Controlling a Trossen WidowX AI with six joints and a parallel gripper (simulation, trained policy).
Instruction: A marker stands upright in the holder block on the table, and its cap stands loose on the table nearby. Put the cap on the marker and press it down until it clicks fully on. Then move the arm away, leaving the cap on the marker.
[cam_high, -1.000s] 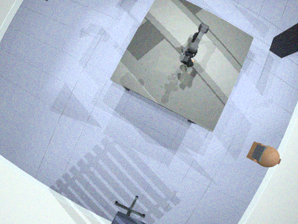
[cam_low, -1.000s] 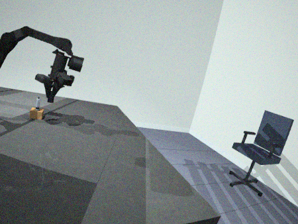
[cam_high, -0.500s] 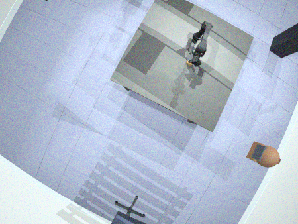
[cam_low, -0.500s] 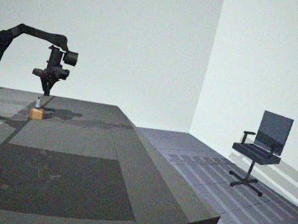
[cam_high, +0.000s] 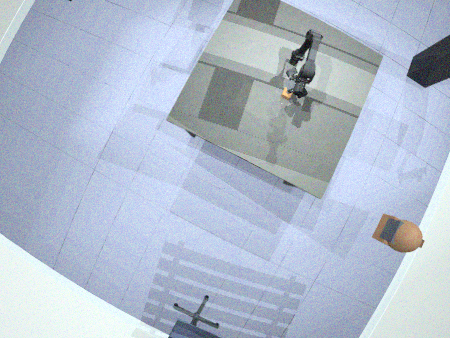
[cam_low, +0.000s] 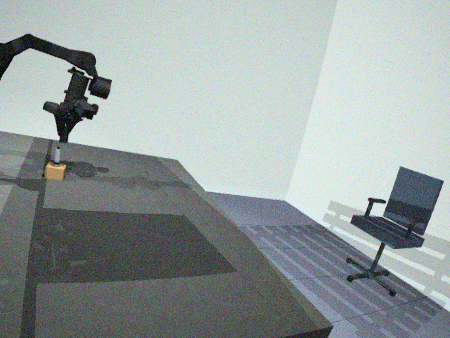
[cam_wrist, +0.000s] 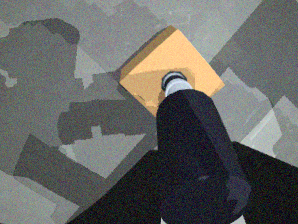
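The orange holder block lies 12 cm below my gripper tip and 1 cm behind it. The rest, counted from my gripper tip: dark cap 1 cm ahead, 1 cm above.
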